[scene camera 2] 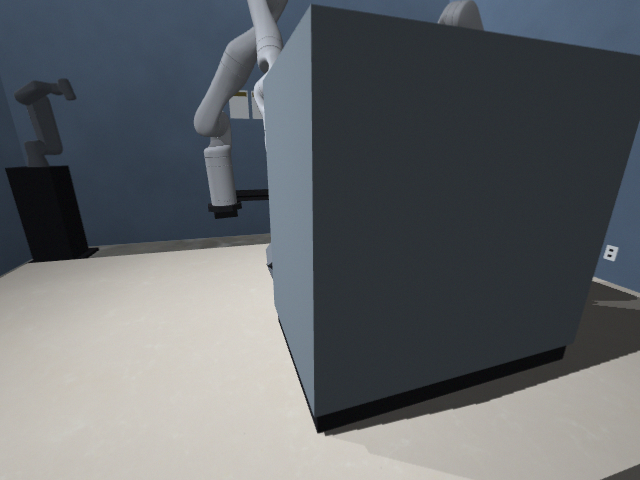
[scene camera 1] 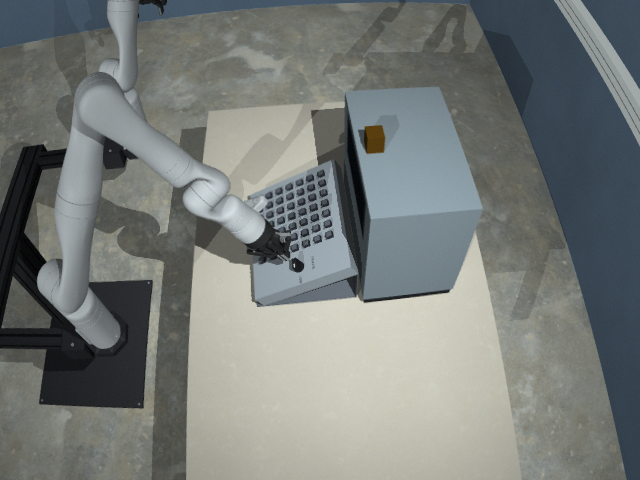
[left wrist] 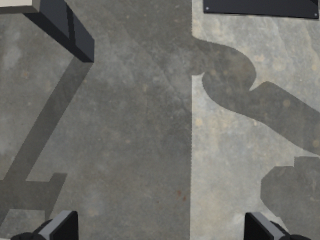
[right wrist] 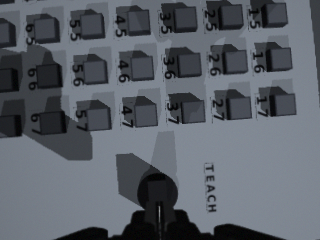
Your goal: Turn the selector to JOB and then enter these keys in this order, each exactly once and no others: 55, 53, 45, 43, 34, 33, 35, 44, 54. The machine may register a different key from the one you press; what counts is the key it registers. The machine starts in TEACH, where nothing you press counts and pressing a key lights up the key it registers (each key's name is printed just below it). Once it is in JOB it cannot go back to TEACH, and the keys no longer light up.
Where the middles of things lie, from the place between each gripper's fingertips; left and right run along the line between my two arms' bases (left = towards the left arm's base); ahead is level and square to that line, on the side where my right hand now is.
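My right gripper (scene camera 1: 287,257) is 30 mm short of the black selector knob (right wrist: 160,187) and 60 mm above it. There's also the sloped grey key panel (scene camera 1: 333,260), which from my right hand is 110 mm to the left, 50 mm ahead and 100 mm below.
As for my left hand, the black selector knob is 96 cm to the right of it, 51 cm ahead of it and 19 cm below it, while the sloped grey key panel is 84 cm to the right of that same hand, 53 cm ahead and 23 cm below.
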